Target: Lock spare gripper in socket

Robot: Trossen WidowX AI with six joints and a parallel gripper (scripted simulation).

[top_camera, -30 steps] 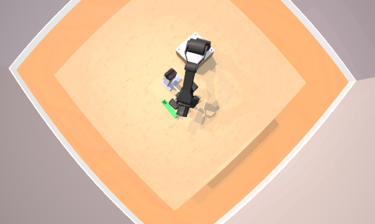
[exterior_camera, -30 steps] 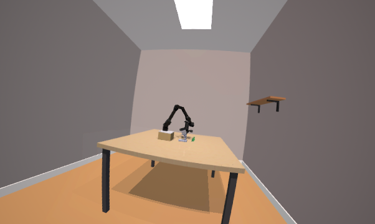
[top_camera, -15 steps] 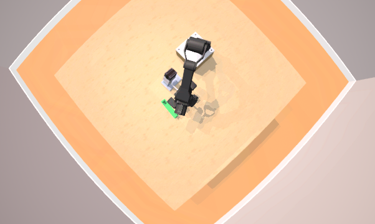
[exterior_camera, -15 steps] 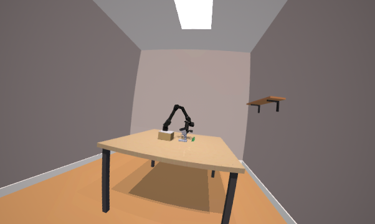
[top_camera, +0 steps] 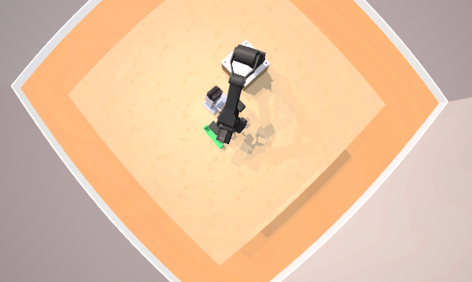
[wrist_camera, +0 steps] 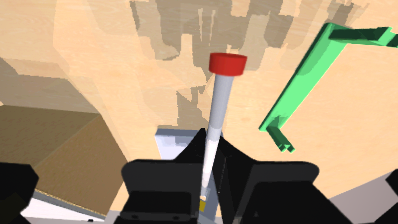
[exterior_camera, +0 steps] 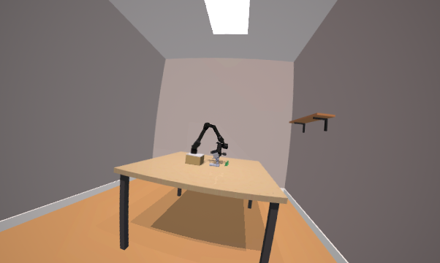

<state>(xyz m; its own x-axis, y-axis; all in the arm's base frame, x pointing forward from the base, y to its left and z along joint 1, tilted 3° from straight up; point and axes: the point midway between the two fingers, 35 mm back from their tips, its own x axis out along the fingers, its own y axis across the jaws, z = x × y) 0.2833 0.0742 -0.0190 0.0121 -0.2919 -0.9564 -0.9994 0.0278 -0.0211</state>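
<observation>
Now: gripper tip 80 mm to the left of the socket and 10 mm past it. From my gripper tip the other things lie so: green pin holder 120 mm ahead, 30 mm to the left, 20 mm below; then spare gripper 90 mm to the right, 80 mm above, 20 mm behind.
</observation>
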